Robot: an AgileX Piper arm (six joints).
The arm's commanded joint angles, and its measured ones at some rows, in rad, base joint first. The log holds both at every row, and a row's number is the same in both.
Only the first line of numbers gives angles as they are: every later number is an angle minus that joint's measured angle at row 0.
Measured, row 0:
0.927, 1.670, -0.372, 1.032, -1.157, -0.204
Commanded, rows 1 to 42:
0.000, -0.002, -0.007, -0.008, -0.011, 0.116
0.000, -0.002, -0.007, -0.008, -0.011, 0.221
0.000, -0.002, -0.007, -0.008, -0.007, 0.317
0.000, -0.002, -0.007, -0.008, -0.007, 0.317
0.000, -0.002, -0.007, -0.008, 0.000, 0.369
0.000, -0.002, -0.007, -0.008, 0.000, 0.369
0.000, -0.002, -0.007, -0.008, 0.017, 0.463
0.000, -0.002, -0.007, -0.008, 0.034, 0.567
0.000, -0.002, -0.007, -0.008, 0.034, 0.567
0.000, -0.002, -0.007, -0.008, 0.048, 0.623
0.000, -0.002, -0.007, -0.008, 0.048, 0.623
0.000, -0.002, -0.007, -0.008, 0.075, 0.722
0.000, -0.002, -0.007, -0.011, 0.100, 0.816
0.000, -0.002, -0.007, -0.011, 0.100, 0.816
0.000, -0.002, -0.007, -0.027, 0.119, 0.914
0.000, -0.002, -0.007, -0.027, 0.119, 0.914
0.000, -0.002, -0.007, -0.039, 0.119, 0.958
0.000, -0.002, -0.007, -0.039, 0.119, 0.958
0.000, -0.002, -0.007, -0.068, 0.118, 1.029
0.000, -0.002, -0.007, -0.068, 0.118, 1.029
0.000, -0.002, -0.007, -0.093, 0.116, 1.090
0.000, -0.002, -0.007, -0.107, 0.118, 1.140
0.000, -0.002, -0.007, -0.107, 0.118, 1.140
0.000, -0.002, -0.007, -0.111, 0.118, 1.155
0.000, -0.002, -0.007, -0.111, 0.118, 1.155
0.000, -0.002, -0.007, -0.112, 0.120, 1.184
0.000, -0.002, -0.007, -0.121, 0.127, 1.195
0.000, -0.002, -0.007, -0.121, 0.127, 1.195
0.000, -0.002, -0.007, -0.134, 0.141, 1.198
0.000, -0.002, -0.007, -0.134, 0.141, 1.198
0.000, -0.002, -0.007, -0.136, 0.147, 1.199
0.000, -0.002, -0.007, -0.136, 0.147, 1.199
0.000, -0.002, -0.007, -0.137, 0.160, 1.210
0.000, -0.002, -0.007, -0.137, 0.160, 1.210
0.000, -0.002, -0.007, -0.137, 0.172, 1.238
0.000, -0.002, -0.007, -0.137, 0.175, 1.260
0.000, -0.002, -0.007, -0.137, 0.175, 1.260
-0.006, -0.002, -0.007, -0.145, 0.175, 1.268
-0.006, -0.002, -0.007, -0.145, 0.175, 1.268
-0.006, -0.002, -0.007, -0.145, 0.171, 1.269
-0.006, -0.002, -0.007, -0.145, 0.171, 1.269
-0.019, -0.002, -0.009, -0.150, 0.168, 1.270
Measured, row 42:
-0.001, 0.000, 0.000, -0.128, 0.168, 1.262
